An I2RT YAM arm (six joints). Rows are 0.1 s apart.
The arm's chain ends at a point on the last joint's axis. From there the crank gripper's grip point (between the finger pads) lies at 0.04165 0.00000 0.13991 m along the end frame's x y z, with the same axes.
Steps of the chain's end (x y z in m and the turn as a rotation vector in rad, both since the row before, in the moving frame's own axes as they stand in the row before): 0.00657, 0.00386, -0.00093, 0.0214, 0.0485, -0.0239; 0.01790, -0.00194, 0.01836, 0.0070, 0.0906, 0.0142; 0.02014, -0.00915, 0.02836, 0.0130, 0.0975, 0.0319; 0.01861, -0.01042, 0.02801, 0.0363, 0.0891, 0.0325; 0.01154, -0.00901, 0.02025, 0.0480, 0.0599, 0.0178; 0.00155, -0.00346, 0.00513, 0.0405, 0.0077, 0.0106; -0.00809, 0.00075, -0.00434, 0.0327, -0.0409, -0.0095; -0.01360, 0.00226, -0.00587, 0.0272, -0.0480, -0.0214; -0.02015, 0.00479, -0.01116, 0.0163, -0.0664, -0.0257; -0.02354, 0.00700, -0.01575, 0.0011, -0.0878, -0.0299; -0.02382, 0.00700, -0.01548, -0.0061, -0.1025, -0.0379
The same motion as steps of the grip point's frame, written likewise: 0.01326, -0.00019, -0.00316, 0.0214, 0.0485, -0.0239; 0.03039, -0.00222, 0.01402, 0.0070, 0.0906, 0.0142; 0.03357, -0.00940, 0.02364, 0.0130, 0.0975, 0.0319; 0.03095, -0.01387, 0.02368, 0.0363, 0.0891, 0.0325; 0.01989, -0.01484, 0.01736, 0.0480, 0.0599, 0.0178; 0.00265, -0.00867, 0.00470, 0.0405, 0.0077, 0.0106; -0.01387, -0.00422, -0.00284, 0.0327, -0.0409, -0.0095; -0.02041, -0.00239, -0.00410, 0.0272, -0.0480, -0.0214; -0.02957, 0.00154, -0.00873, 0.0163, -0.0664, -0.0257; -0.03599, 0.00578, -0.01264, 0.0011, -0.0878, -0.0299; -0.03836, 0.00656, -0.01195, -0.0061, -0.1025, -0.0379
